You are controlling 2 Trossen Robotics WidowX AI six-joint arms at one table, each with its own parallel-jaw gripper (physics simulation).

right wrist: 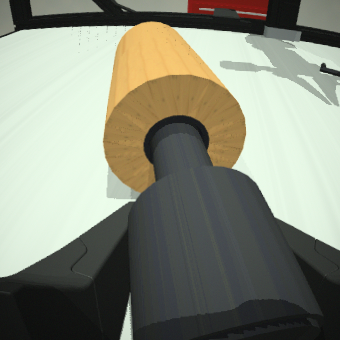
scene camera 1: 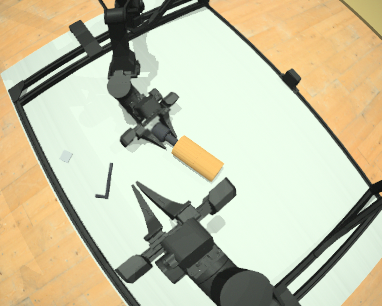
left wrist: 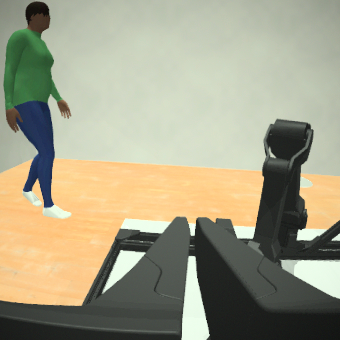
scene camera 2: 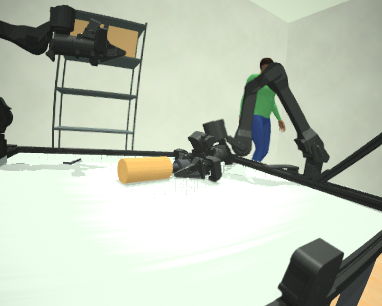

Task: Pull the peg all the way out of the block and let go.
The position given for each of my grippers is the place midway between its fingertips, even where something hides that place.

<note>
My left gripper (scene camera 1: 134, 183) is shut and holds nothing. My right gripper (scene camera 1: 171, 143) grips a dark peg (right wrist: 204, 248). I also see a wooden cylinder block (scene camera 2: 130, 170).
The wooden cylinder block is seen too in the right wrist view (right wrist: 157, 77) and in scene camera 1 (scene camera 1: 196, 157). My left gripper shows as well in the left wrist view (left wrist: 189, 227) and in scene camera 2 (scene camera 2: 125, 53). My right gripper is seen too in the right wrist view (right wrist: 188, 213) and in scene camera 2 (scene camera 2: 170, 173). The left wrist view does not show the dark peg: it is out of frame. The left wrist view misses the wooden cylinder block: it is out of frame.
</note>
